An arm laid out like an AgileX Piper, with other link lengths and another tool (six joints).
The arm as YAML. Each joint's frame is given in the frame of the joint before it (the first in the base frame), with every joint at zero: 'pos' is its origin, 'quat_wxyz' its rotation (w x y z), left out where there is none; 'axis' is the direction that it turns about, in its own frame. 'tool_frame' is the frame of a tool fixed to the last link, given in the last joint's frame.
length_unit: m
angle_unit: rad
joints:
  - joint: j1
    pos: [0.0, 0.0, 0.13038]
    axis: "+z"
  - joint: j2
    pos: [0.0, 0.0, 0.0]
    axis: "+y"
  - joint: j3
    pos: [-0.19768, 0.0, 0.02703]
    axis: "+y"
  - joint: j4
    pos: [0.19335, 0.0, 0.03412]
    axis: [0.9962, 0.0, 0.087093]
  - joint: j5
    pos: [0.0, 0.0, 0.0]
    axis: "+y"
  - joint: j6
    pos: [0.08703, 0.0, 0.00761]
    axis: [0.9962, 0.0, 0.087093]
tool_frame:
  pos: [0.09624, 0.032, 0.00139]
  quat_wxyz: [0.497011, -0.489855, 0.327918, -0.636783]
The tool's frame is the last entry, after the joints.
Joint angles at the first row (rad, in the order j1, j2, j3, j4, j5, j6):
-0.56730 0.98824 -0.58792 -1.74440 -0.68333 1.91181
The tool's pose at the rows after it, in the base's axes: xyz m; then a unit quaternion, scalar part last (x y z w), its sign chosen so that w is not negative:
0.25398 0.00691 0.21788 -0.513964 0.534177 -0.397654 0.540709
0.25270 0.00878 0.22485 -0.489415 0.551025 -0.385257 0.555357
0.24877 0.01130 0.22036 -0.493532 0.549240 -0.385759 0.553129
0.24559 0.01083 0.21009 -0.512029 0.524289 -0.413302 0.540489
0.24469 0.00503 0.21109 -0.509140 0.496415 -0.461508 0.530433
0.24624 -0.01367 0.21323 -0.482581 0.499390 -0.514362 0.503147
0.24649 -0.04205 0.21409 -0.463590 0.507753 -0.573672 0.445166
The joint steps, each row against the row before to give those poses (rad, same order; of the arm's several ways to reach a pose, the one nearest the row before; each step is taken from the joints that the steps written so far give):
0.00005 -0.02519 -0.00002 -0.00002 -0.02208 0.08082
-0.00002 -0.02206 0.00084 -0.00001 -0.00803 0.08254
-0.00005 -0.02269 0.02905 0.00004 -0.00004 -0.01298
-0.00002 -0.01902 0.06011 0.07076 0.02627 -0.16341
0.00004 -0.03706 0.05312 0.13411 0.04704 -0.19183
0.00002 -0.03022 0.03649 0.14807 0.10177 -0.15213
0.00002 -0.01772 0.00662 0.15037 0.14490 -0.18670

